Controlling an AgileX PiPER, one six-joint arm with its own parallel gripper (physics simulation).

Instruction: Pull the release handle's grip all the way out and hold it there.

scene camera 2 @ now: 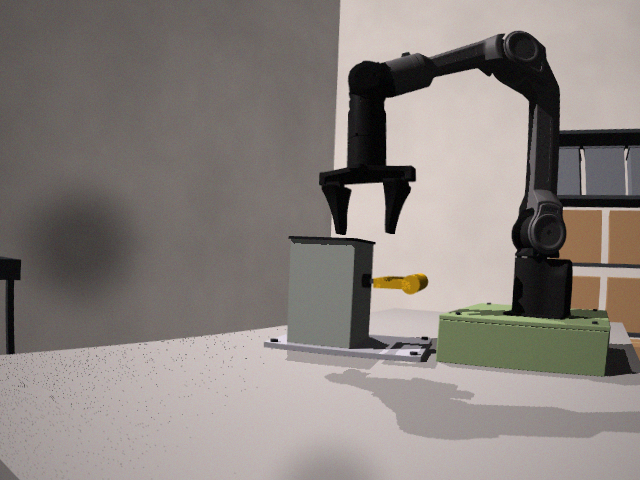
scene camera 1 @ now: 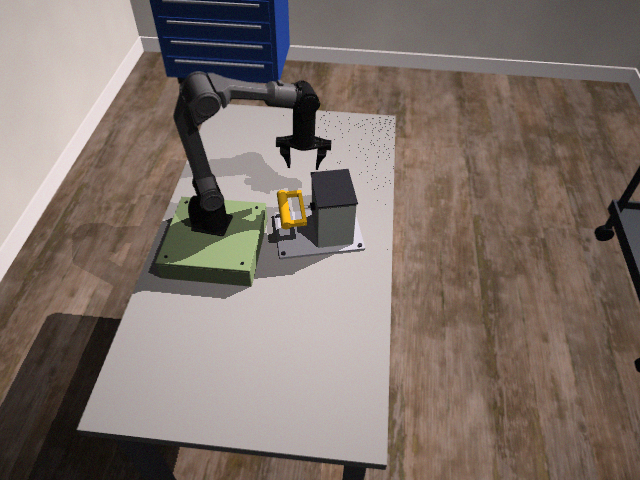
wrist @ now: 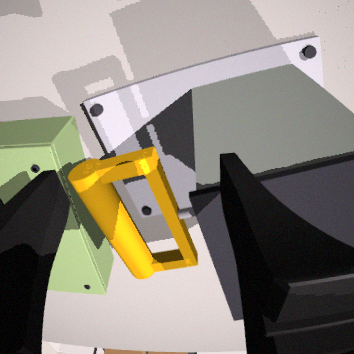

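The release handle is a yellow loop whose thick round grip (scene camera 1: 284,210) (scene camera 2: 415,283) (wrist: 117,227) lies on the side away from the grey-green housing (scene camera 1: 334,222) (scene camera 2: 320,289) (wrist: 240,120). A short thin rod (wrist: 185,213) joins the loop to the housing, with a small gap between them. The housing has a dark top and stands on a pale base plate (scene camera 1: 305,249) (scene camera 2: 382,353) (wrist: 210,75). My gripper (scene camera 1: 303,167) (scene camera 2: 366,233) (wrist: 137,180) is open and points down. It is above the level of the handle, touching neither handle nor housing. In the wrist view the loop shows between its fingers.
The green block (scene camera 1: 206,253) (scene camera 2: 522,343) (wrist: 75,260) under my arm's base stands close beside the grip's outer side. Both stand on the pale table (scene camera 1: 258,361) (scene camera 2: 206,413). A blue drawer cabinet (scene camera 1: 217,33) is behind the table, and part of a dark cart (scene camera 1: 615,211) shows at the right.
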